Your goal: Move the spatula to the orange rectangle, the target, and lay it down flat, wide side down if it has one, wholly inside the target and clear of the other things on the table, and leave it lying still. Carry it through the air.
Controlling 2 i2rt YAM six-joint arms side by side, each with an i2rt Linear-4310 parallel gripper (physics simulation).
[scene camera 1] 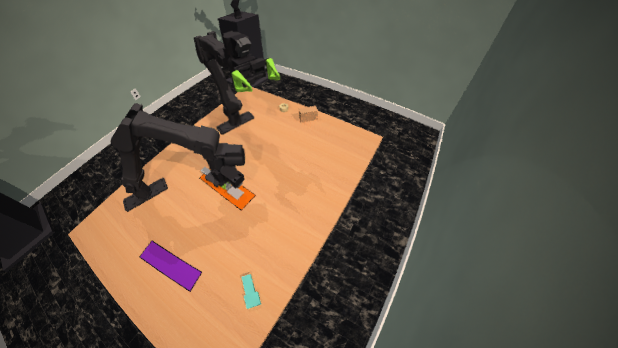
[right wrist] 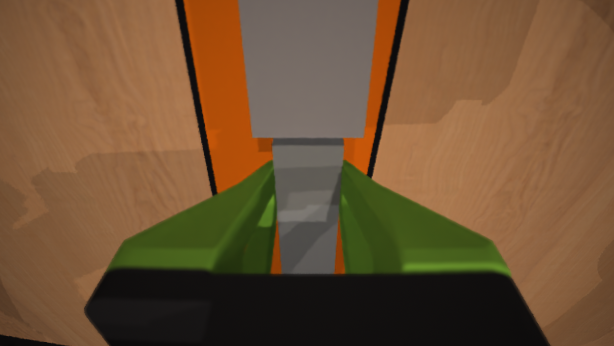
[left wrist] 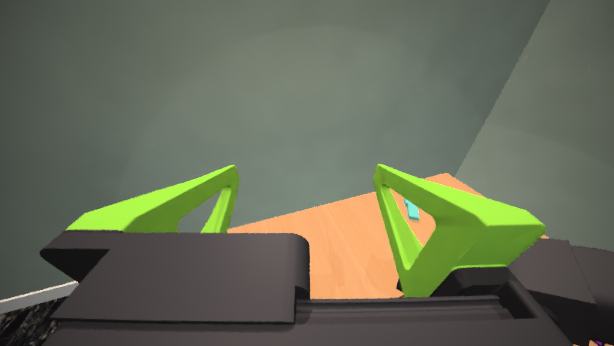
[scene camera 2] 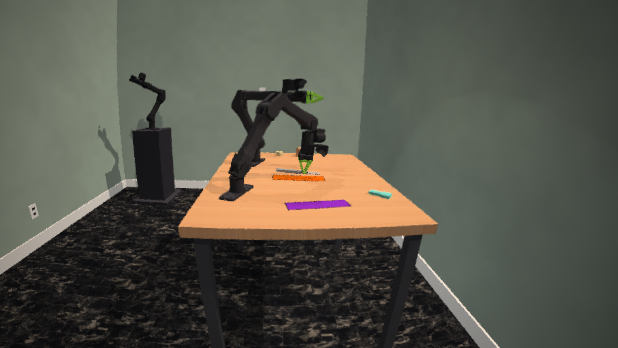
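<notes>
The grey spatula is level, with its wide blade facing away from the wrist in the right wrist view. My right gripper points down and is shut on its handle near the blade. The spatula hangs a little above the orange rectangle, roughly lined up with its long sides. In scene camera 1 the handle's end shows near the rectangle's upper left end. My left gripper is open and empty, high above the table's far end.
A purple rectangle and a teal paddle-shaped object lie toward the near end of the table. A brown block and a small pale ring-like object are at the far end.
</notes>
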